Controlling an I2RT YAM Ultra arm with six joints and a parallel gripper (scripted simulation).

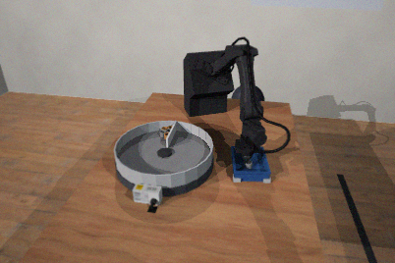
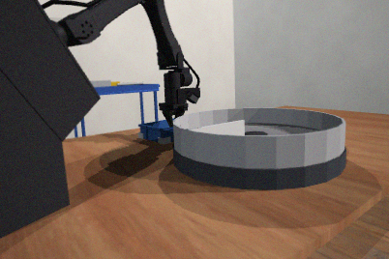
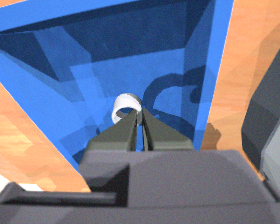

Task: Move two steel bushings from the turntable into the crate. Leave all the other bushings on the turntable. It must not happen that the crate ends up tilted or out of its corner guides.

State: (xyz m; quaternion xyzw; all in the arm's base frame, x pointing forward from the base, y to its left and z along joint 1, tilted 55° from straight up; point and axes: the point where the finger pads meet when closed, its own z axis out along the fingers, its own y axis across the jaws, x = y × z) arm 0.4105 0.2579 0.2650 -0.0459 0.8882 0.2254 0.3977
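Now: hand 1 cm past the blue crate, 1 cm to the right of it and 1 cm above it. Round my hand: grey turntable (16 cm ahead, 32 cm to the right, 2 cm above).
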